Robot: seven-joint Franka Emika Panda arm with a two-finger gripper.
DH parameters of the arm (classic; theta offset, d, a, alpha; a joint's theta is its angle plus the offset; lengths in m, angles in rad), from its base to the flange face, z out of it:
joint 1: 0 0.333 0 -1.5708
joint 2: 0 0 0 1.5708
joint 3: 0 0.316 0.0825 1.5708
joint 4: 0 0 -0.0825 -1.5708
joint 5: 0 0.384 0 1.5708
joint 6: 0 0 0.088 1.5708
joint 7: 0 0.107 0 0
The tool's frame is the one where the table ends.
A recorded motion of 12 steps. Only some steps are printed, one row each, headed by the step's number.
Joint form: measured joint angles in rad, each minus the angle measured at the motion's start. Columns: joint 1, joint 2, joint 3, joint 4, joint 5, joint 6, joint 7.
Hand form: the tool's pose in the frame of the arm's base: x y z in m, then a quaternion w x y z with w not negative. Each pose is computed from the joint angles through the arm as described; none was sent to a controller.
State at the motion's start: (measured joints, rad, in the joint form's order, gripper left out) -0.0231 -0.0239 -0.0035 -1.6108 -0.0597 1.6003 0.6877
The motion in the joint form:
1: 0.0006 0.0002 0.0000 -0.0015 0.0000 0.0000 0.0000
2: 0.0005 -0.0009 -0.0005 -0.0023 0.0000 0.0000 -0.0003
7: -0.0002 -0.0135 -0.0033 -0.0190 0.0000 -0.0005 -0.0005
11: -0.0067 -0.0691 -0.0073 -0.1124 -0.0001 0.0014 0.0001
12: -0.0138 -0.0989 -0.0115 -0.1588 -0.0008 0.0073 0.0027
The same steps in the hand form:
1: 0.5493 -0.0205 0.6207 0.02628 0.93682 -0.34850 0.01521
2: 0.5489 -0.0209 0.6210 0.02623 0.93676 -0.34865 0.01534
7: 0.5447 -0.0227 0.6199 0.02692 0.93622 -0.35014 0.01309
11: 0.5253 -0.0278 0.6056 0.03237 0.93440 -0.35472 -0.00417
12: 0.5150 -0.0335 0.5996 0.03395 0.93198 -0.36080 -0.00941

